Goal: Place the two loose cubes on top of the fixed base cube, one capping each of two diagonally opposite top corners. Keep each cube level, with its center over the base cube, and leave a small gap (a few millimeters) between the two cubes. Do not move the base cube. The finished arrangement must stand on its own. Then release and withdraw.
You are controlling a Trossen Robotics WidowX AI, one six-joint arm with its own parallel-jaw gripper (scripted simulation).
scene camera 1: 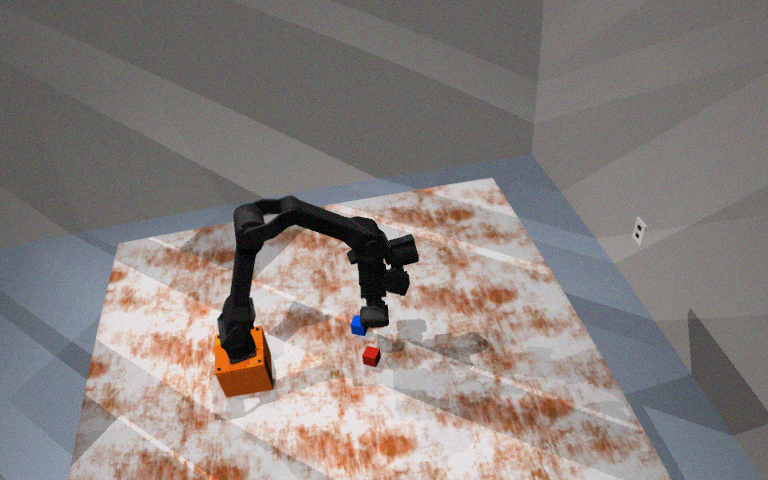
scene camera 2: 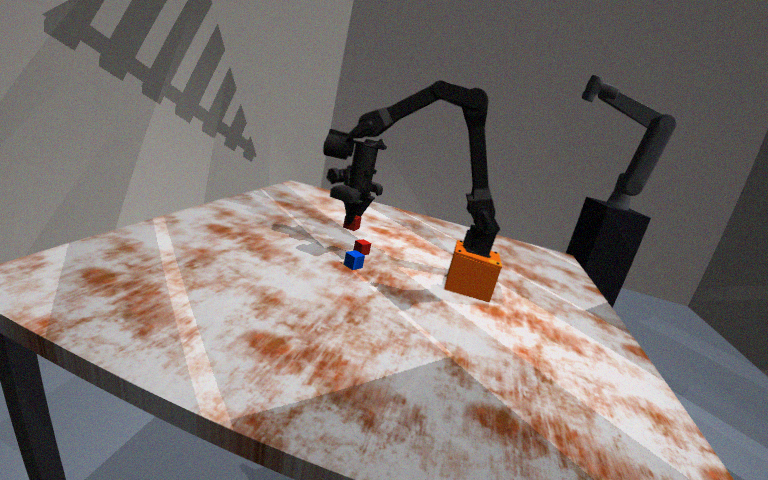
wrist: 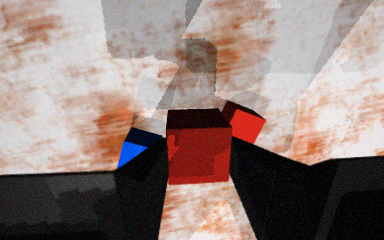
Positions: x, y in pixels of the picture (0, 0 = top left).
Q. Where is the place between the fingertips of the gripper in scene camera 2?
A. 352, 222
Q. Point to a blue cube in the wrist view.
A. At 137, 140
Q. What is the gripper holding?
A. A red cube.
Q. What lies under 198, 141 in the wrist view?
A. A red cube.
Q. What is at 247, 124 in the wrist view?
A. A red cube.
